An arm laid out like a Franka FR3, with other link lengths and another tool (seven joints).
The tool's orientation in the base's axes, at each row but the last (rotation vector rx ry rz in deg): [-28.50, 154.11, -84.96]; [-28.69, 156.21, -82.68]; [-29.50, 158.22, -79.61]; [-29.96, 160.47, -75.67]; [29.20, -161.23, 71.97]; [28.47, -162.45, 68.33]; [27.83, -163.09, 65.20]
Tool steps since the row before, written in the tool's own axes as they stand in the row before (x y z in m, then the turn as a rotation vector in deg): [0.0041, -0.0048, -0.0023, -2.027, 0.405, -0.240]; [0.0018, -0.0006, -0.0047, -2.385, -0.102, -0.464]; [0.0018, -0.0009, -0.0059, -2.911, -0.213, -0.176]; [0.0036, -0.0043, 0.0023, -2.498, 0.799, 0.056]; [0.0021, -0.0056, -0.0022, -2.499, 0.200, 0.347]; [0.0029, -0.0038, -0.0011, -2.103, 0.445, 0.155]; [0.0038, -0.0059, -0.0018, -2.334, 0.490, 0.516]
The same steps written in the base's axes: [-0.0030, -0.0017, 0.0057, 1.774, 0.986, -0.461]; [-0.0023, 0.0029, 0.0034, 2.215, 1.004, 0.030]; [-0.0023, 0.0036, 0.0045, 2.788, 0.872, -0.131]; [-0.0018, -0.0053, 0.0022, 2.130, 1.173, -0.983]; [-0.0006, -0.0025, 0.0058, 2.345, 0.589, -0.748]; [-0.0017, -0.0025, 0.0038, 1.877, 0.773, -0.724]; [-0.0020, -0.0038, 0.0058, 2.112, 0.622, -1.052]
